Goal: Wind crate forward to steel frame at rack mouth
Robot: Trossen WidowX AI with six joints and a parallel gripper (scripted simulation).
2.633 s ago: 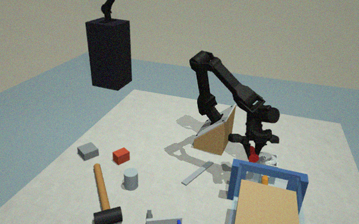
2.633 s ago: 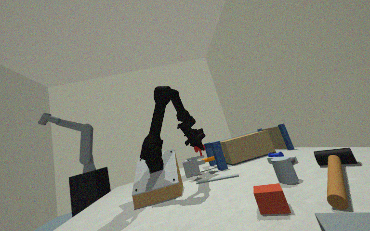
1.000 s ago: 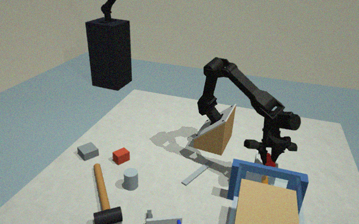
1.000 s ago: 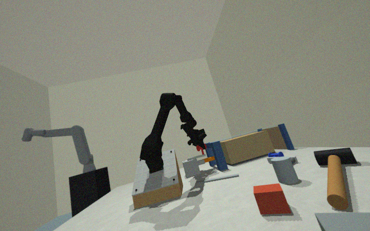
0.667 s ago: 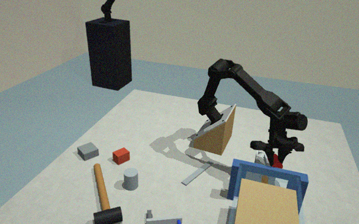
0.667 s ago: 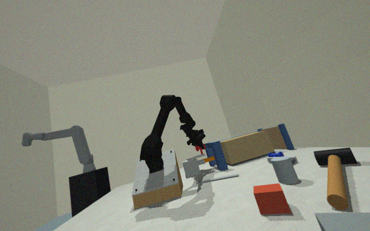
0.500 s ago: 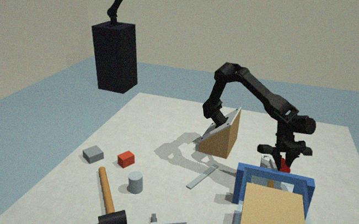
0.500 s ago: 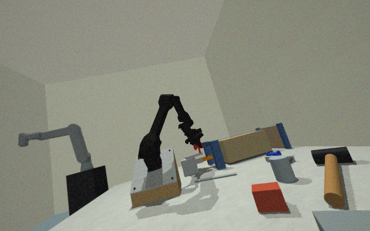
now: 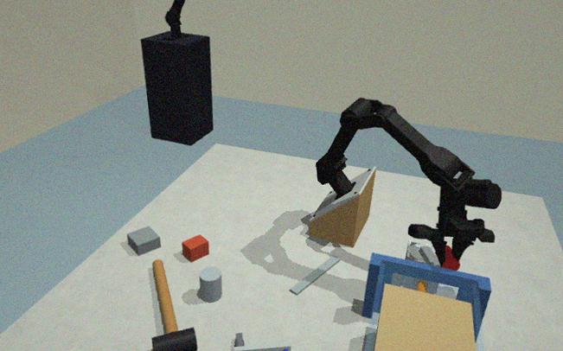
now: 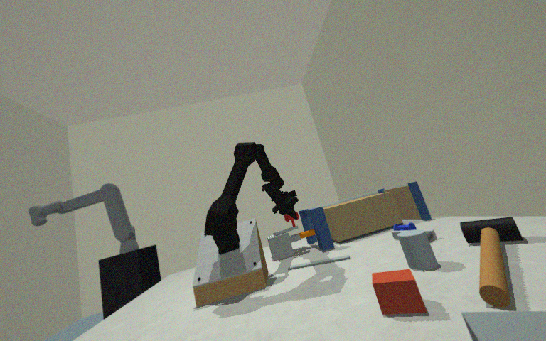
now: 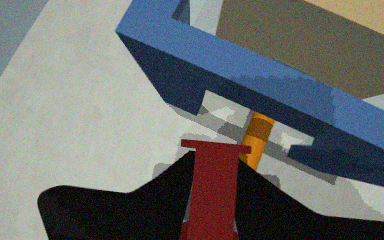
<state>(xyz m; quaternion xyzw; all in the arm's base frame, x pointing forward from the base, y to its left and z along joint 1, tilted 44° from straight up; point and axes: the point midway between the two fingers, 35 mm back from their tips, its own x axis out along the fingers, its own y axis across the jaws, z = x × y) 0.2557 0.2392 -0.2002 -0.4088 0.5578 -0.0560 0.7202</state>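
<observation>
My gripper tip is now 5 cm past the red-knobbed crank handle, 3 cm above it and 2 cm to the left of it. From my gripper tip the other things lie so: blue steel frame: 6 cm ahead, 5 cm to the right, 3 cm below; then red knob: 2 cm behind, 1 cm to the right; then winch: 12 cm behind, 10 cm below, 6 cm to the right.
</observation>
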